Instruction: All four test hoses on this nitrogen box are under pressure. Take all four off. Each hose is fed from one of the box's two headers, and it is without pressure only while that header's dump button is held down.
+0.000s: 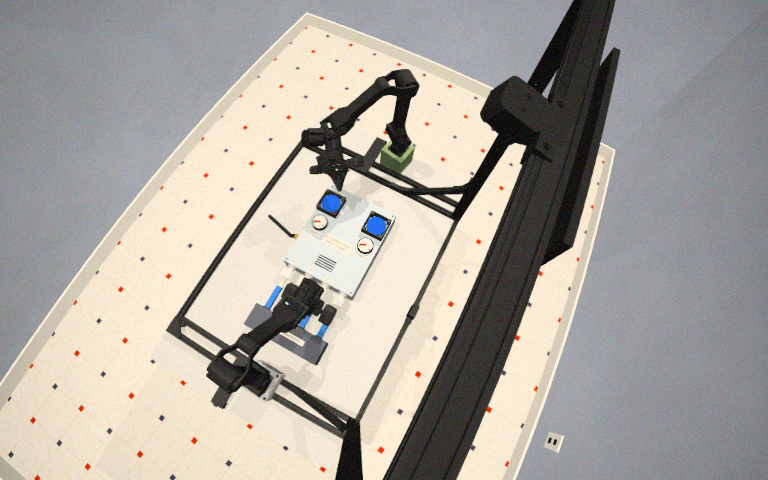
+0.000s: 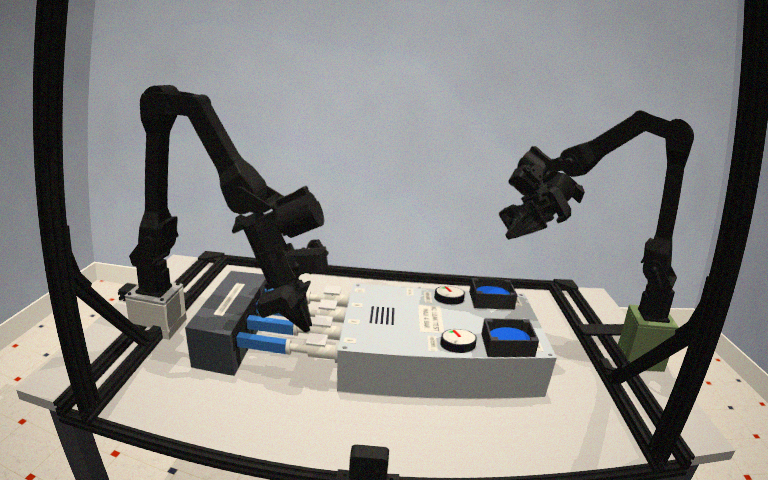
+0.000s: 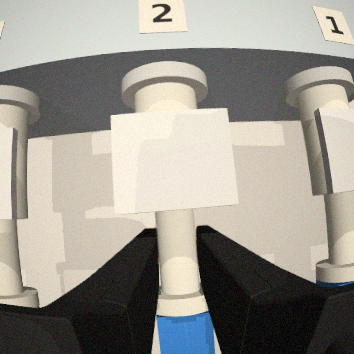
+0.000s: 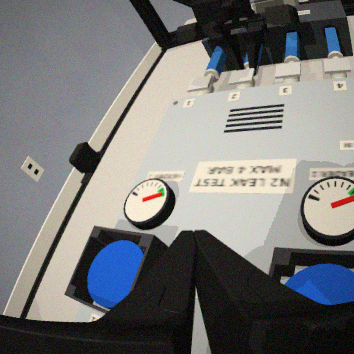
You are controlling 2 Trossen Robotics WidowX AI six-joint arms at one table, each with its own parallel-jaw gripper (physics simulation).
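Frame: origin at the left arm's base, x right, y ahead, z up, level; millimetres.
Seen in the pictures: left gripper, between the fingertips: (image 2: 308, 329) (image 3: 176, 238); right gripper, between the fingertips: (image 1: 339, 191) (image 2: 507, 237) (image 4: 192, 241); left arm's base, origin of its link: (image 1: 260, 380) (image 2: 153, 289); right arm's base, origin of its link: (image 1: 398, 148) (image 2: 653, 315).
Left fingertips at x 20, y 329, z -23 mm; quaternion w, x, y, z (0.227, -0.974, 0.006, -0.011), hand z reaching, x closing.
Offsets run from my left fingertips to a thing's top centre. "spot": to the spot under its first point.
The light grey nitrogen box (image 1: 308, 248) (image 2: 401, 329) (image 4: 211, 147) has four cream-and-blue hoses plugged into its numbered ports. My left gripper (image 3: 176, 238) (image 2: 293, 310) (image 1: 306, 297) is shut on the cream stem of hose 2 @[spot: dx -1, dy -12, dz +6 mm] (image 3: 175, 274), which is still seated in its port. Hose 1 @[spot: dx +65, dy -2, dz +4 mm] (image 3: 338, 225) (image 2: 263, 343) sits beside it. My right gripper (image 4: 192, 241) (image 2: 513, 229) (image 1: 338, 181) is shut and empty, high above the box's button end. The blue header 1 dump button @[dx +55, dy +332, dz +40 mm] (image 4: 114, 272) (image 2: 510, 333) (image 1: 376, 225) and header 2 dump button @[dx -135, dy +329, dz +40 mm] (image 4: 323, 282) (image 2: 493, 290) (image 1: 331, 203) are untouched. Both gauges (image 4: 149, 203) (image 4: 330, 211) read high.
The hoses run into a dark manifold block (image 2: 211, 329) (image 1: 287, 340). A black frame (image 1: 237, 236) rings the work area, with a clamp (image 2: 368, 459) at the front. A green block (image 1: 397, 157) carries the right arm's base. A tall black gantry (image 1: 525, 238) stands at the right.
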